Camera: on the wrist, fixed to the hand. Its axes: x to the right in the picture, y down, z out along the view.
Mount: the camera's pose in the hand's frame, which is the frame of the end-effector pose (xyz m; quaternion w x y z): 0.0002 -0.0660 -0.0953 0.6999 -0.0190 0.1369 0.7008
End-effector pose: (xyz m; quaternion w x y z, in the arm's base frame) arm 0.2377 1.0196 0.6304 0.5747 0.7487 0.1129 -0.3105
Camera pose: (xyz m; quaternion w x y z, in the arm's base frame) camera 0.2351 1.1290 0.5921 0.6186 0.6347 -0.3611 0.2901
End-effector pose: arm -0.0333 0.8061 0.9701 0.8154 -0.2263 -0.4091 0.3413
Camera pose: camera 0.0696 0.7538 0.9594 0.3832 -0.5073 -0.0226 0.7715
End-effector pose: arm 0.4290 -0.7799 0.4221 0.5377 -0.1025 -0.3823 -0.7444
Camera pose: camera 0.3955 -0.8363 0.3265 0.9484 -0.2480 -0.1080 -0.1655
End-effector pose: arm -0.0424 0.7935 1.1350 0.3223 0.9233 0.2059 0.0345
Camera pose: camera -0.0846 0.8956 1.1700 0.1908 0.7797 -0.4595 0.3803
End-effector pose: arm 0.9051 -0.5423 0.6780 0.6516 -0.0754 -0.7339 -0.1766
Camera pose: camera 0.9712 -0.6375 0.6760 0.6788 -0.5553 -0.3682 0.3087
